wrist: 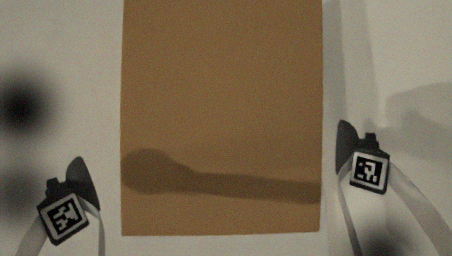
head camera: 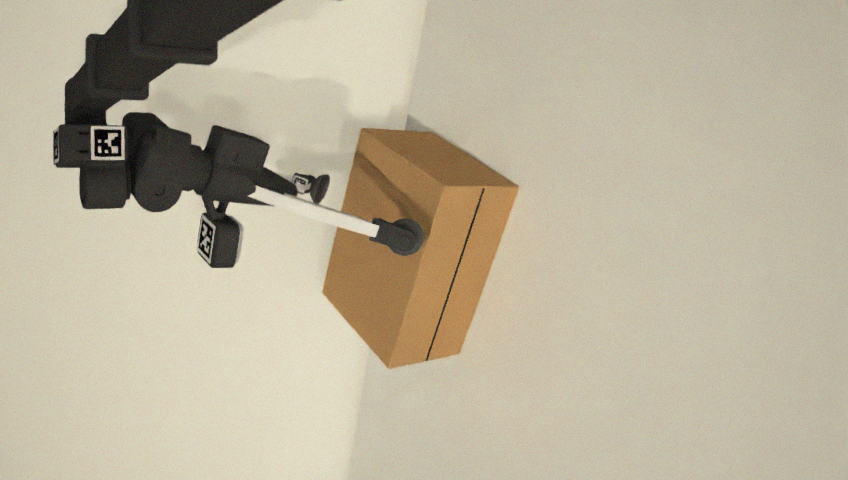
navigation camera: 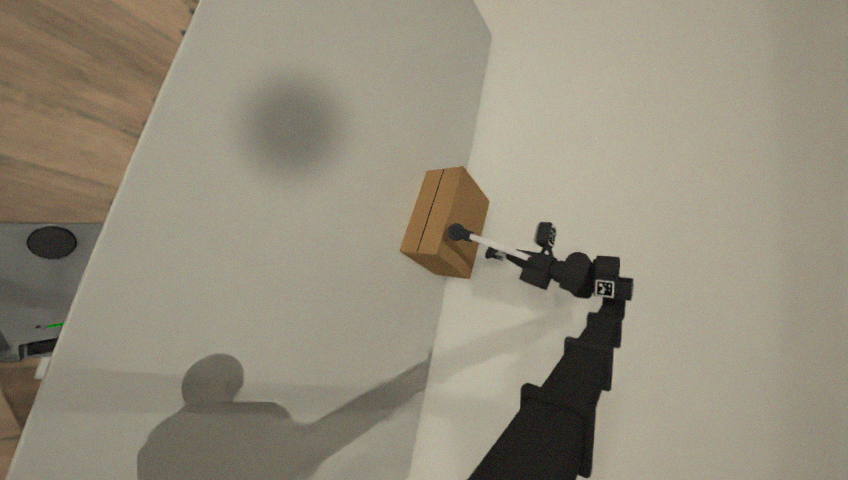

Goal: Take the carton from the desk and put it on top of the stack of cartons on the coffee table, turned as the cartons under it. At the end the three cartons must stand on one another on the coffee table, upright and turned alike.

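Where they show: gripper, between the fingertips: (head camera: 370, 213) (navigation camera: 469, 241); robot's base, origin of its link: (navigation camera: 53, 241).
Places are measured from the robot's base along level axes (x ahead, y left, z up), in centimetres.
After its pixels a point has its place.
Observation:
The brown carton (head camera: 410, 309) @[y -64.3, x 12.8, z 83.4 cm] (navigation camera: 418, 208) @[y -62.8, x 9.7, z 73.8 cm] stands on the grey desk (head camera: 654, 237) @[y -38.7, x 4.1, z 72.0 cm] (navigation camera: 267, 249) @[y -24.1, x 1.0, z 72.0 cm], near its border with a paler surface, with a thin black line along one face. In the wrist view its broad face (wrist: 220, 90) runs beyond the top of the picture. My gripper (head camera: 362, 211) @[y -67.8, x 1.4, z 86.5 cm] (navigation camera: 475, 242) @[y -67.8, x 1.4, z 86.5 cm] (wrist: 216, 157) @[y -67.8, x 1.4, z 86.5 cm] is open, with its fingertips apart from the carton. In the wrist view one fingertip shows to the left of the broad face and the other to its right, with narrow gaps. A finger's shadow crosses that face. The coffee table and its stack do not show.
A pale surface (head camera: 148, 368) @[y -93.0, x 21.9, z 107.3 cm] (navigation camera: 684, 148) @[y -93.7, x 24.2, z 129.2 cm] lies behind my arm (head camera: 172, 29) @[y -35.9, x -8.6, z 119.9 cm] (navigation camera: 571, 380) @[y -30.5, x -8.6, z 118.8 cm]. My arm's shadow falls across both surfaces. Wooden floor (navigation camera: 71, 118) @[y -4.1, x 33.1, z 0.0 cm] and a grey object with a black disc (navigation camera: 51, 242) show beyond the desk's left edge in the navigation view.

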